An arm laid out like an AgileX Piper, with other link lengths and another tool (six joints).
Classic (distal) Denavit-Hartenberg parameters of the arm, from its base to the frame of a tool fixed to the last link. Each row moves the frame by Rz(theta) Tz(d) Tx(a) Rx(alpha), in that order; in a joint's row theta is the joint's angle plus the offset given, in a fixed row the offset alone. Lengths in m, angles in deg.
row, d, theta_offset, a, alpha
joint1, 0.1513, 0, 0, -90
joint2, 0, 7.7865, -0.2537, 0
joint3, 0, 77.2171, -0.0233, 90
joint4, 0.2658, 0, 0, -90
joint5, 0, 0, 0, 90
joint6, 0.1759, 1.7, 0.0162, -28
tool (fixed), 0.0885, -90, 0, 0
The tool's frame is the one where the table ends.
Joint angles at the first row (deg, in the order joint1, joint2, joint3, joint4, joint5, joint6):
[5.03, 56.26, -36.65, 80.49, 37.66, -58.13]
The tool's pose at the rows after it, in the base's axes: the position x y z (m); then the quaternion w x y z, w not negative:
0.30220 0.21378 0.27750 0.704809 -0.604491 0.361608 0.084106
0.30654 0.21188 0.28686 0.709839 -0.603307 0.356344 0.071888
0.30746 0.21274 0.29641 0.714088 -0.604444 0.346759 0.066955
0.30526 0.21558 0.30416 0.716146 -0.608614 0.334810 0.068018
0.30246 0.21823 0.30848 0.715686 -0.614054 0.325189 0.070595
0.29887 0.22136 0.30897 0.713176 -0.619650 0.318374 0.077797
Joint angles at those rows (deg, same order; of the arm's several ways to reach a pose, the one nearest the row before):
[5.03, 56.20, -37.50, 81.05, 36.86, -58.49]
[5.03, 56.08, -38.61, 81.21, 36.10, -58.66]
[5.03, 56.05, -39.85, 81.24, 36.35, -58.81]
[5.03, 56.07, -40.99, 80.95, 37.37, -58.88]
[5.03, 56.13, -41.83, 80.40, 38.41, -58.86]
[5.03, 56.38, -42.32, 79.83, 39.67, -58.79]

